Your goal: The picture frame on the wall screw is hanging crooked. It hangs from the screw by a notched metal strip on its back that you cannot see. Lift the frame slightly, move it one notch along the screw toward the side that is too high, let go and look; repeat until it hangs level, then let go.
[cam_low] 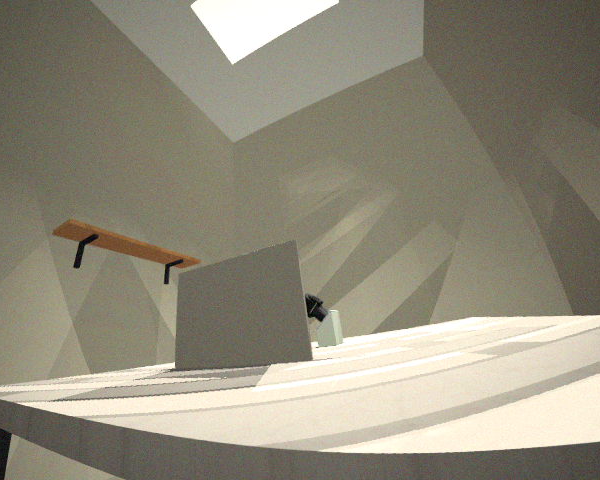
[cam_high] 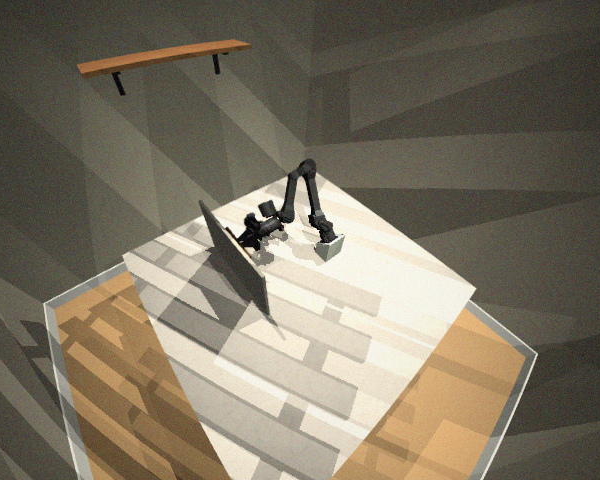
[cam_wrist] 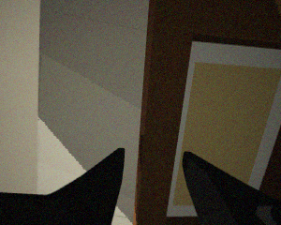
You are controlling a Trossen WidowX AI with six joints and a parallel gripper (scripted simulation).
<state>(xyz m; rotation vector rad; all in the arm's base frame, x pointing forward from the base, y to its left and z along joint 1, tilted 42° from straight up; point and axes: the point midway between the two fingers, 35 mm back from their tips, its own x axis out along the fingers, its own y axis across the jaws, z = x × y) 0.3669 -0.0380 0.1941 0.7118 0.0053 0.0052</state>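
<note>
My gripper tip is 5 cm above the wooden picture frame, 1 cm to the left of it and 1 cm short of it. Also, from my gripper tip: upright wall panel: 7 cm below, 2 cm ahead.
</note>
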